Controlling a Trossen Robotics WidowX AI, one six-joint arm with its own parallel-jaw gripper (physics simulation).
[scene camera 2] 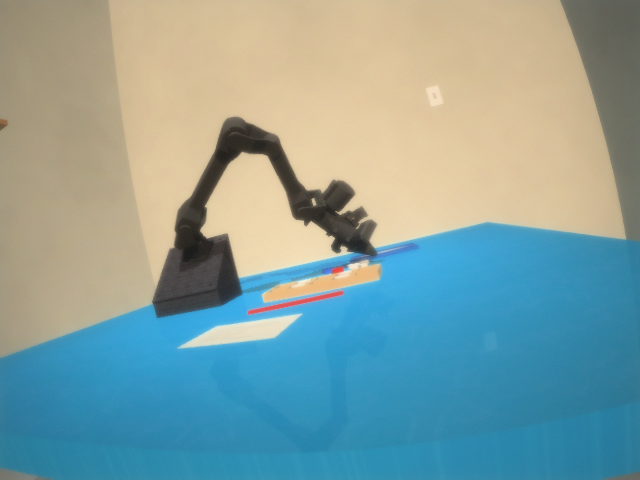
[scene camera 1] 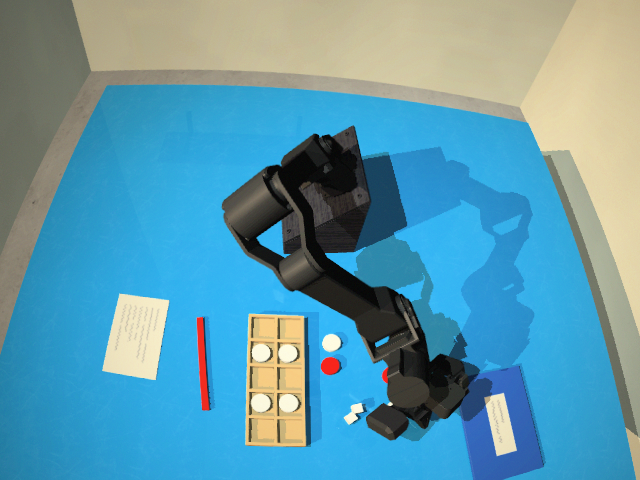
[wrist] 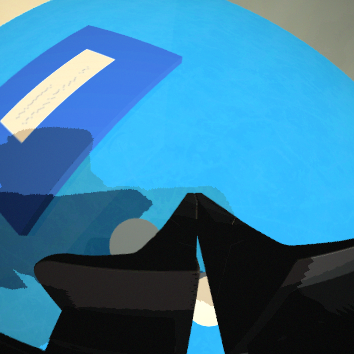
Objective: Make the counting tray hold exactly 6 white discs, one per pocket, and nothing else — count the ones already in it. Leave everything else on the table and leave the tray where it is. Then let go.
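The wooden counting tray [scene camera 1: 292,391] [scene camera 2: 323,288] has two columns of pockets. White discs [scene camera 1: 261,352] [scene camera 1: 287,353] fill its second row from the top in scene camera 1, and white discs [scene camera 1: 261,402] [scene camera 1: 288,403] fill the fourth. A loose white disc [scene camera 1: 331,342] lies right of the tray. My gripper [scene camera 1: 424,421] [scene camera 2: 374,253] [wrist: 193,199] is shut and empty, low over the table between the tray and the blue book. In the wrist view a shaded disc [wrist: 131,241] lies left of the fingertips, and a pale disc [wrist: 207,305] shows through the gap behind them, mostly hidden.
A red disc [scene camera 1: 330,365] lies below the loose white one; another red disc [scene camera 1: 385,375] is partly under the arm. White cubes [scene camera 1: 357,407] [scene camera 1: 351,417] lie near the gripper. The blue book [scene camera 1: 480,428] [wrist: 135,85] is right, a red stick [scene camera 1: 202,364] [scene camera 2: 294,302] and paper [scene camera 1: 136,335] [scene camera 2: 240,330] left.
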